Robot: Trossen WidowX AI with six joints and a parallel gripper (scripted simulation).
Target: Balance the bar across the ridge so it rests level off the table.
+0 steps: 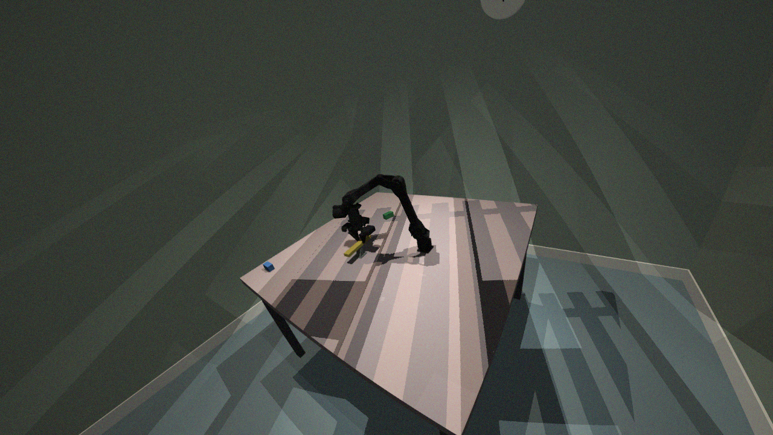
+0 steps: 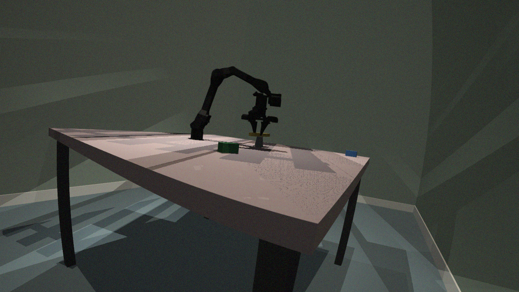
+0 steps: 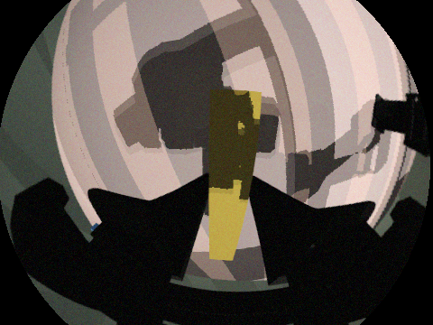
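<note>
Now: gripper tip 30 mm to the right of the bar. Round my gripper tip: blue block: 440 mm ahead, 360 mm to the left, 40 mm below; then green block: 390 mm to the right, 120 mm ahead, 40 mm below.
</note>
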